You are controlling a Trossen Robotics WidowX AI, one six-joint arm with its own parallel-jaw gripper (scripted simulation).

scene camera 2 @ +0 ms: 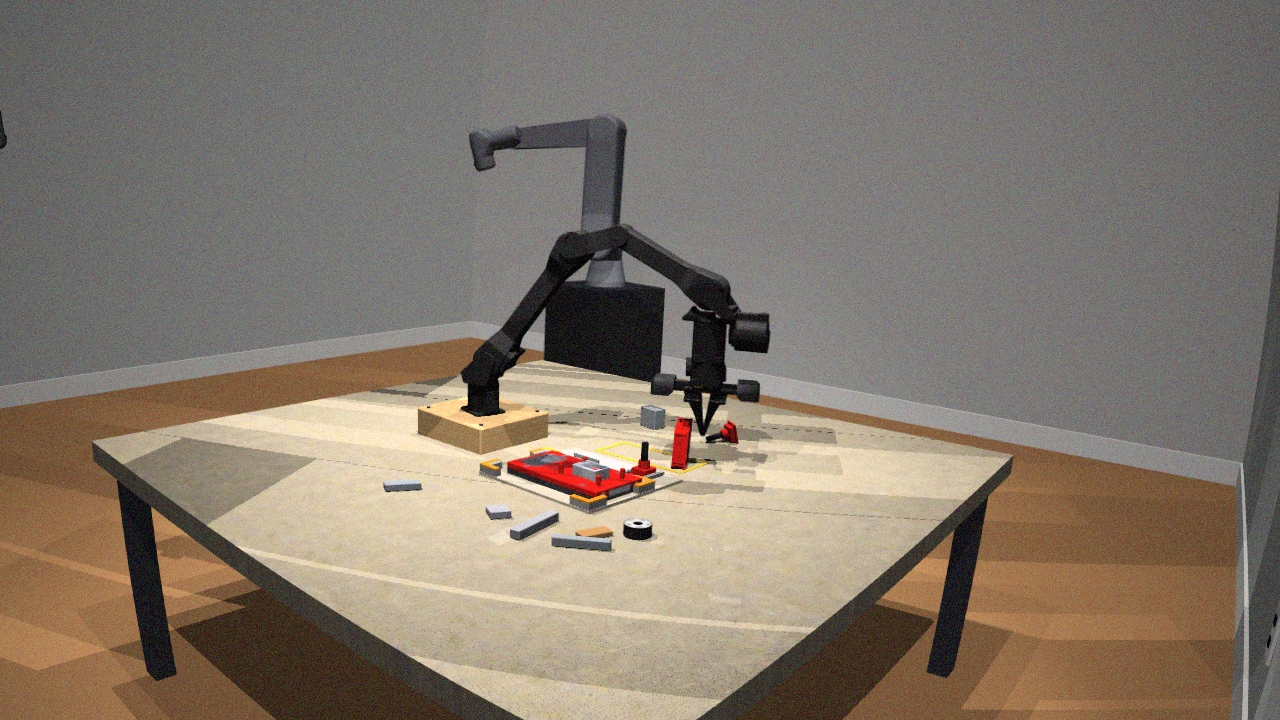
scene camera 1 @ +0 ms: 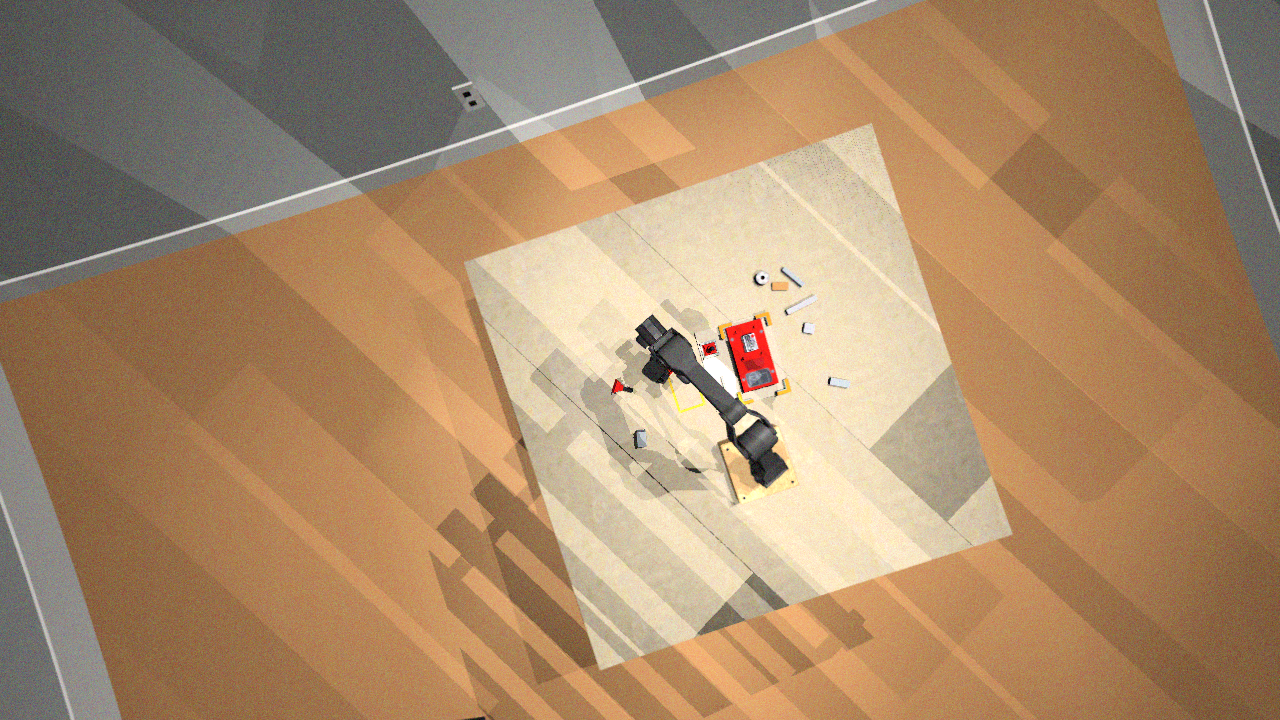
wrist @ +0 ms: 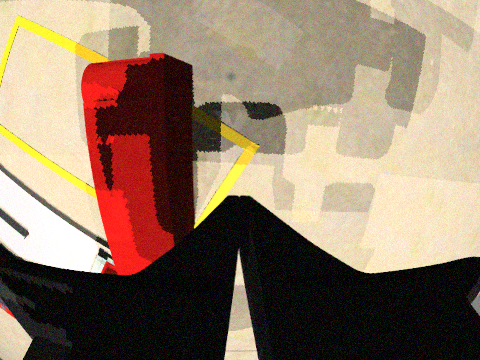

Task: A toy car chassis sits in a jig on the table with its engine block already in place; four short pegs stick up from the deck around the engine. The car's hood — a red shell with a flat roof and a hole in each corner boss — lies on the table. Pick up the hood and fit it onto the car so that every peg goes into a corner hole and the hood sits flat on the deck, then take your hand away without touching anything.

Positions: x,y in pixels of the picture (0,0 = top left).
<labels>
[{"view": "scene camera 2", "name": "gripper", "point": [702,435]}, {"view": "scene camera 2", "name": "red hood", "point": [682,437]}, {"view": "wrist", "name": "gripper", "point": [238,206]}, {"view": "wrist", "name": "red hood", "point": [138,112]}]
</labels>
